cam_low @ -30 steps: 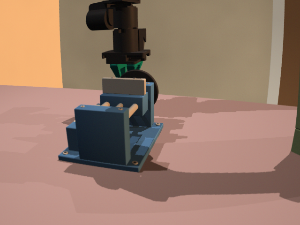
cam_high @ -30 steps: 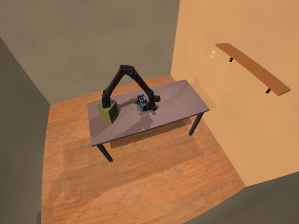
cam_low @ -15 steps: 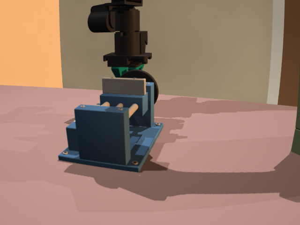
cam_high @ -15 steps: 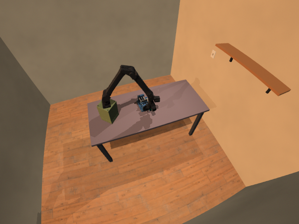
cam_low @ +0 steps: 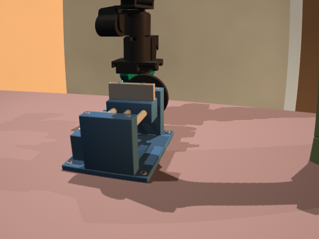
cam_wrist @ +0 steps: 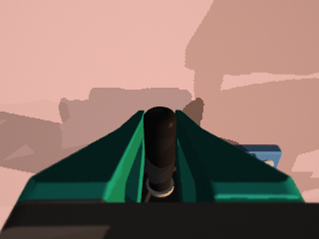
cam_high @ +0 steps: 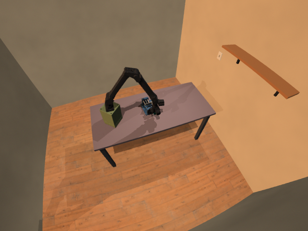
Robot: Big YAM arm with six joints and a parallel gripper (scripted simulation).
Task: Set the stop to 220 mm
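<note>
Now: hand 30 mm past the grey stop plate, 130 mm to the right of it and 40 mm below it. Round my hand: black crank handle (10 mm to the left).
</note>
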